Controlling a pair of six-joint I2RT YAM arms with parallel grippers.
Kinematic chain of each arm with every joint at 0, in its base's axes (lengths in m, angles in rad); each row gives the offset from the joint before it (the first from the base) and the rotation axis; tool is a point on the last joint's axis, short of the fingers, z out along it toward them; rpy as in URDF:
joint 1: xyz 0 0 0.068 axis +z
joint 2: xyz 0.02 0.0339 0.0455 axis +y
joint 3: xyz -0.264 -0.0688 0 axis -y
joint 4: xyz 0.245 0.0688 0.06 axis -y
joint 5: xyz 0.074 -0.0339 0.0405 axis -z
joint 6: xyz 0.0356 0 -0.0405 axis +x
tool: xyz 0 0 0 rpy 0 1.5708 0
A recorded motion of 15 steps. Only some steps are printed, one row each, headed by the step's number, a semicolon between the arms.
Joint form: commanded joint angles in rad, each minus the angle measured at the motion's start. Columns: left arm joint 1, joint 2, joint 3, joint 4, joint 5, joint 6; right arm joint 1, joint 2, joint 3, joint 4, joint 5, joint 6.
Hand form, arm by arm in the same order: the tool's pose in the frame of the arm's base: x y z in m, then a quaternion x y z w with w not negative. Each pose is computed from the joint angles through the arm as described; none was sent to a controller.
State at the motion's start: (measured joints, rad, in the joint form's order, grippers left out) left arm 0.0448 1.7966 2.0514 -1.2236 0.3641 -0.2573; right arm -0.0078 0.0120 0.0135 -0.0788 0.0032 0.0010
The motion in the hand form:
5: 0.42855 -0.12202 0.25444 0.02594 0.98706 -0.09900 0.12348; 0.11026 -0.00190 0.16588 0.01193 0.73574 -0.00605 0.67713
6: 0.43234 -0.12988 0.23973 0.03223 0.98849 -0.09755 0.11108; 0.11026 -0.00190 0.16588 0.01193 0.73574 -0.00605 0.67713
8: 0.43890 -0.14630 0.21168 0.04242 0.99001 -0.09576 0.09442; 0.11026 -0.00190 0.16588 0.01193 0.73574 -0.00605 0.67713
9: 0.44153 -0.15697 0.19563 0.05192 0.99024 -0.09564 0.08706; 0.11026 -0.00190 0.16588 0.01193 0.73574 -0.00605 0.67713
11: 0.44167 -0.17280 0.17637 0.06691 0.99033 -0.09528 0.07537; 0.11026 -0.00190 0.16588 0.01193 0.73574 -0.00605 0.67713
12: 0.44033 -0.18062 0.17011 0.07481 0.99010 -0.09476 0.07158; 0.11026 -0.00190 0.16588 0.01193 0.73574 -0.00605 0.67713
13: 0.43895 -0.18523 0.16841 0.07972 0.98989 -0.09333 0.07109; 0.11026 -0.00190 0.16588 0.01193 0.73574 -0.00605 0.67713
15: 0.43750 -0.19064 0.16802 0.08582 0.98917 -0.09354 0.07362; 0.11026 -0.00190 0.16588 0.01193 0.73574 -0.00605 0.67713
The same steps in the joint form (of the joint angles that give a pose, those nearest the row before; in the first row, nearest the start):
5: -0.3117 0.3475 -0.0526 0.0881 -0.2319 0.0237; -0.0057 -0.0057 -0.0080 -0.0034 0.0084 0.0072
6: -0.3262 0.3826 -0.0527 0.0992 -0.2308 0.0233; -0.0057 -0.0057 -0.0080 -0.0034 0.0084 0.0072
8: -0.3563 0.4490 -0.0526 0.1347 -0.2304 0.0156; -0.0057 -0.0057 -0.0080 -0.0034 0.0084 0.0072
9: -0.3761 0.4864 -0.0527 0.1591 -0.2289 0.0156; -0.0057 -0.0057 -0.0080 -0.0034 0.0084 0.0072
11: -0.4074 0.5302 -0.0526 0.1823 -0.2262 0.0156; -0.0057 -0.0057 -0.0080 -0.0034 0.0084 0.0072
12: -0.4238 0.5444 -0.0526 0.1900 -0.2266 0.0157; -0.0057 -0.0057 -0.0080 -0.0034 0.0084 0.0072
13: -0.4341 0.5482 -0.0527 0.1927 -0.2300 0.0156; -0.0057 -0.0057 -0.0080 -0.0034 0.0084 0.0072
15: -0.4459 0.5493 -0.0527 0.1995 -0.2323 0.0160; -0.0057 -0.0057 -0.0080 -0.0034 0.0084 0.0072

